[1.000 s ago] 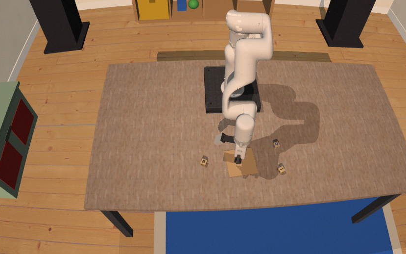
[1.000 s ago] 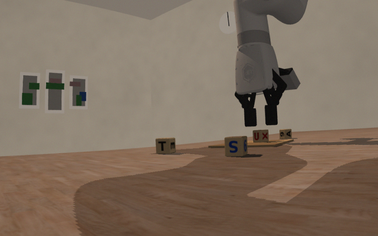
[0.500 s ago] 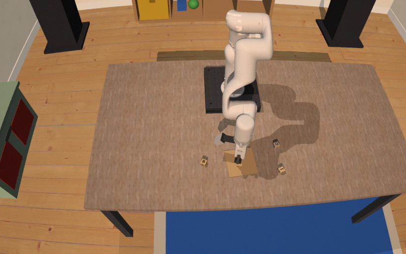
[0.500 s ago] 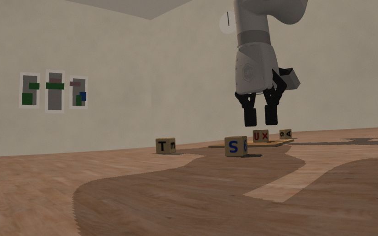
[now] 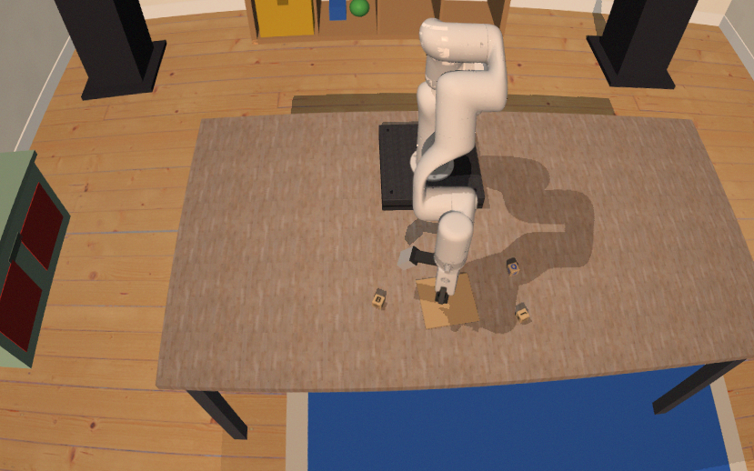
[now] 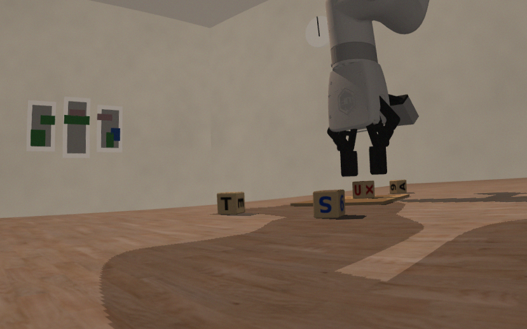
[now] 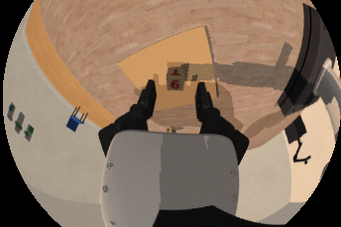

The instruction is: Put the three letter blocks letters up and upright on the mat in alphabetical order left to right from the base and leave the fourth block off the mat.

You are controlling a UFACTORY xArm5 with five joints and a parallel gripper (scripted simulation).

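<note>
My hand is 40 mm above the letter block. From my hand the other things lie so: tan mat: 10 mm ahead, 10 mm to the left, 50 mm below.
</note>
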